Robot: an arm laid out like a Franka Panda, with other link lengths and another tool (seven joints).
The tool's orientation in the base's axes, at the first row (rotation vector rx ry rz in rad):
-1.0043, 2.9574, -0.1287
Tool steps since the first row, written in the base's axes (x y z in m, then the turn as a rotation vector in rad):
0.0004, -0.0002, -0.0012, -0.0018, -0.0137, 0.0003
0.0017, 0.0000, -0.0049, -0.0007, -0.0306, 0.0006
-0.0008, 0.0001, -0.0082, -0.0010, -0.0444, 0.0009
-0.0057, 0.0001, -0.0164, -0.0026, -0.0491, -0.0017
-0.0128, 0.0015, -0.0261, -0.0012, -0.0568, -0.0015
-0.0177, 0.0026, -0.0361, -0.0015, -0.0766, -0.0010
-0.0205, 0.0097, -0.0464, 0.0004, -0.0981, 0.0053
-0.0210, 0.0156, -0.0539, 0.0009, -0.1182, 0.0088
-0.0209, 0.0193, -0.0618, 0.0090, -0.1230, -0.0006
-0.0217, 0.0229, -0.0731, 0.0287, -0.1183, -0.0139
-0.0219, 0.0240, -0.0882, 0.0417, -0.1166, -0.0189
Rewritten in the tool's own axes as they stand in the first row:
-0.0002, -0.0003, 0.0012, 0.0098, -0.0098, 0.0006
-0.0014, -0.0006, 0.0050, 0.0192, -0.0238, 0.0016
0.0005, 0.0012, 0.0081, 0.0278, -0.0346, 0.0023
0.0043, 0.0049, 0.0161, 0.0319, -0.0371, 0.0052
0.0089, 0.0111, 0.0254, 0.0355, -0.0440, 0.0056
0.0120, 0.0158, 0.0351, 0.0478, -0.0595, 0.0065
0.0098, 0.0240, 0.0447, 0.0594, -0.0782, 0.0019
0.0065, 0.0295, 0.0517, 0.0713, -0.0947, -0.0001
0.0041, 0.0331, 0.0593, 0.0677, -0.1026, 0.0099
0.0024, 0.0373, 0.0703, 0.0491, -0.1098, 0.0237
0.0017, 0.0396, 0.0852, 0.0376, -0.1159, 0.0291

